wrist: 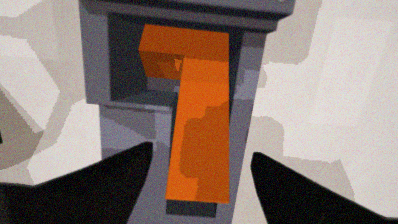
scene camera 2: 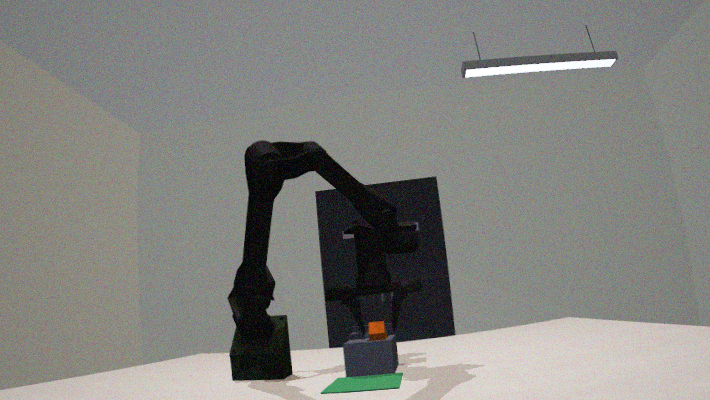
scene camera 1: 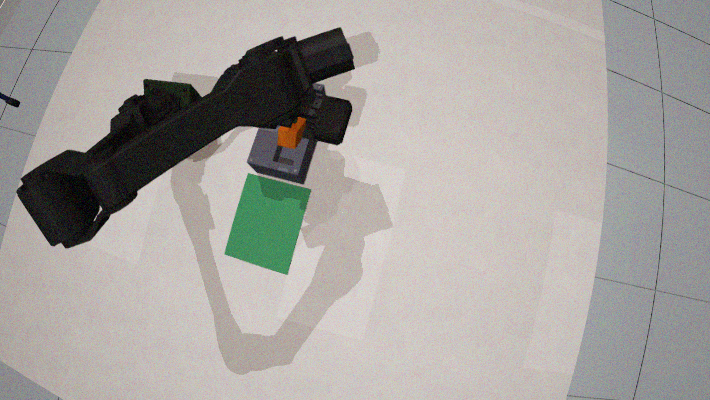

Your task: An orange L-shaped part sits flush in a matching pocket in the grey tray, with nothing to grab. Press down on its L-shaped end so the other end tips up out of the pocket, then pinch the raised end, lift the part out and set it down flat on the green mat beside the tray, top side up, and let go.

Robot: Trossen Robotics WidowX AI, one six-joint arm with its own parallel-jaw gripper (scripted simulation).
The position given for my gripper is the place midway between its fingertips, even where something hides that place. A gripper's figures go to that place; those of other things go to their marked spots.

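An orange L-shaped part (wrist: 199, 164) sits 0.10 m from the lens. My gripper (wrist: 202, 154), I see, is 0.11 m from the lens.
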